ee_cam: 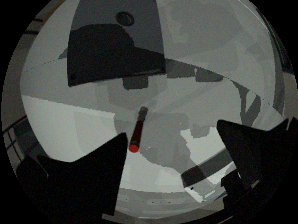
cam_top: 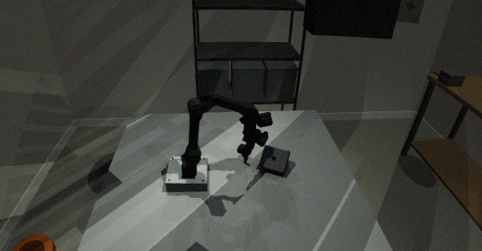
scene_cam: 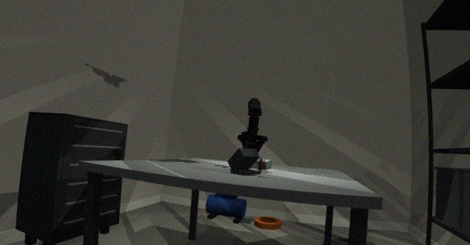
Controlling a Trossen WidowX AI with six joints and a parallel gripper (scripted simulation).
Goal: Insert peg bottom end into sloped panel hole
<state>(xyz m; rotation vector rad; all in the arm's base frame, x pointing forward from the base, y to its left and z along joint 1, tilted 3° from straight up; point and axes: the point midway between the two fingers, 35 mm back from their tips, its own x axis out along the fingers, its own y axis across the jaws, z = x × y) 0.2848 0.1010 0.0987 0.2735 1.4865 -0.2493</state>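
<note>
Right now my gripper tip is 2 cm past the red round peg, 6 cm to the right of it and 5 cm above it. Also, from my gripper tip: sloped panel: 13 cm ahead, 1 cm to the left, 4 cm below.
</note>
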